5 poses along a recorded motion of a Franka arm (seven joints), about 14 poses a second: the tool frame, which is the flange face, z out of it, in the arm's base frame.
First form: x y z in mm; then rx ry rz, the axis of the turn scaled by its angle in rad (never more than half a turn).
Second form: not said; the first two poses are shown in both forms.
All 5 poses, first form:
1: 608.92 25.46 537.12 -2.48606 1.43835 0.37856
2: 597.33 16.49 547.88 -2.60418 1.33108 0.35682
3: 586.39 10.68 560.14 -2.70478 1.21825 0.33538
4: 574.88 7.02 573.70 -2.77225 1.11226 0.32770
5: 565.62 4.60 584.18 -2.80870 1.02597 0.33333
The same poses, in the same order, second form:
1: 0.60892 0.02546 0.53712 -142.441 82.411 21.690
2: 0.59733 0.01649 0.54788 -149.209 76.265 20.444
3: 0.58639 0.01068 0.56014 -154.972 69.801 19.216
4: 0.57488 0.00702 0.57370 -158.838 63.728 18.776
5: 0.56562 0.00460 0.58418 -160.927 58.784 19.098
